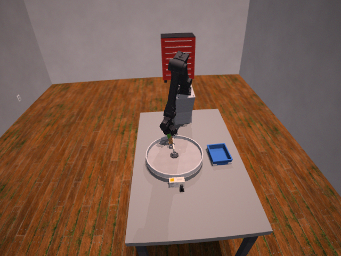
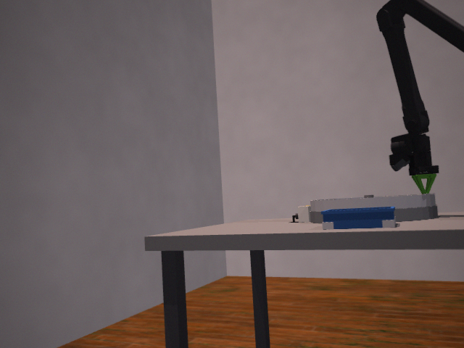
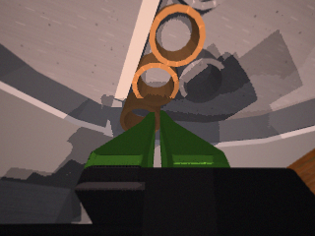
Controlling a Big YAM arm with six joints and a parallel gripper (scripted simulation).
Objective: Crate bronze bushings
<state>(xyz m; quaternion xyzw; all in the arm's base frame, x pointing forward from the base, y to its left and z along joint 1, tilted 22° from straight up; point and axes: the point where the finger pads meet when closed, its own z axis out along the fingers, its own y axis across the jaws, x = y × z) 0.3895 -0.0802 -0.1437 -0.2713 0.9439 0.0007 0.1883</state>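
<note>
My gripper is now 100 mm short of the blue crate, 400 mm to the right of it and 60 mm above it. Also, from my hand: turning table 170 mm ahead, 70 mm to the left, 30 mm below.
</note>
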